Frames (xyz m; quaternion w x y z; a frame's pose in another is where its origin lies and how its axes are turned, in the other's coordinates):
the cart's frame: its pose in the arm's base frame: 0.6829 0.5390 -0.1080 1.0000 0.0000 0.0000 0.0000
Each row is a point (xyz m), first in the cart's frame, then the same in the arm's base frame.
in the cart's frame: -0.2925 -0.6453 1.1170
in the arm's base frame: 0.3904 -0.1063 1.0090
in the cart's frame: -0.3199 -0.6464 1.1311
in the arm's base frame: 0.3630 -0.1074 1.0231
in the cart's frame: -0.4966 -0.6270 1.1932
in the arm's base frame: 0.1863 -0.0880 1.0852
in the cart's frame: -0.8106 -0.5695 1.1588
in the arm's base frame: -0.1277 -0.0305 1.0508
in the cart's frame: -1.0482 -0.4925 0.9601
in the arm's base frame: -0.3653 0.0465 0.8521
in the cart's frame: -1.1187 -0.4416 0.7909
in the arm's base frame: -0.4358 0.0974 0.6829
